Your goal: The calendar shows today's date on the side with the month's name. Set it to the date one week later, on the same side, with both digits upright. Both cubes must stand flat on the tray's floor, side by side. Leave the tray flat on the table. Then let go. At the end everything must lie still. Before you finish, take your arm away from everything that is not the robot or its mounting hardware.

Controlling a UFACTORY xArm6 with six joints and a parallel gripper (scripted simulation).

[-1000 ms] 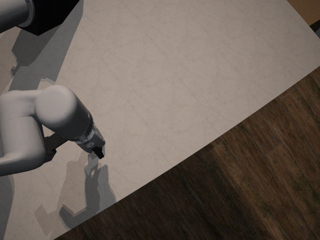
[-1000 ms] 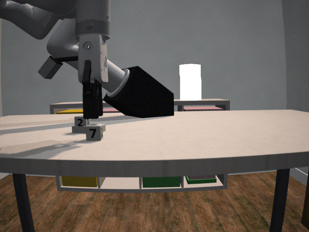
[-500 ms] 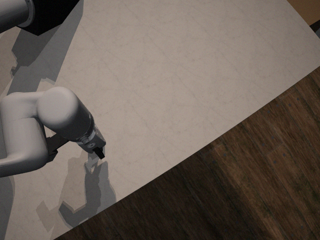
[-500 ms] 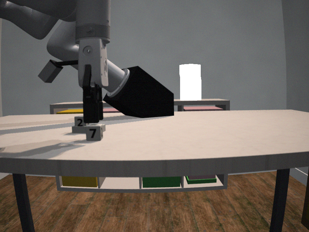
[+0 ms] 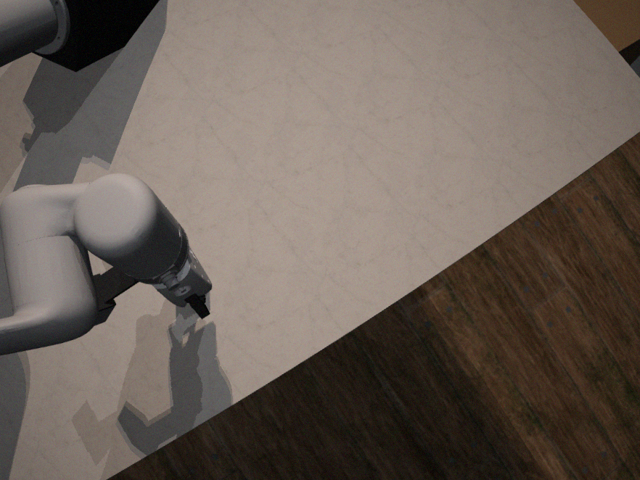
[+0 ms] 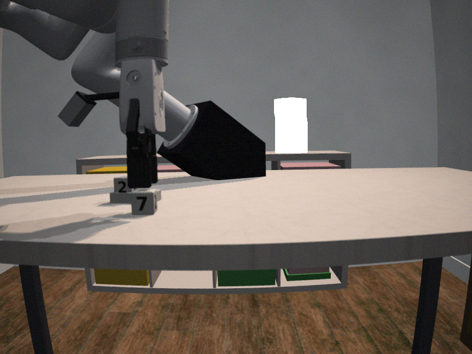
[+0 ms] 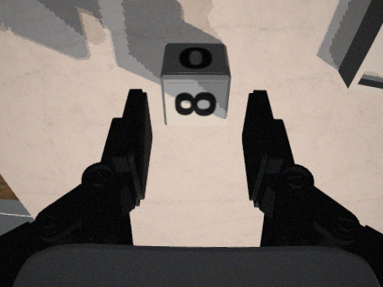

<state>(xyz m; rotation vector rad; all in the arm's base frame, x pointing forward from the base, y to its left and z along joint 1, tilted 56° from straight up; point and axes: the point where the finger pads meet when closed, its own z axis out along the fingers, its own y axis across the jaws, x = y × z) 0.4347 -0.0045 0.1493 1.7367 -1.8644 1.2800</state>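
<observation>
Now: the white cube 4 cm below my hand. Round my hand: grey tray: 11 cm behind, 5 cm below, 1 cm to the right.
</observation>
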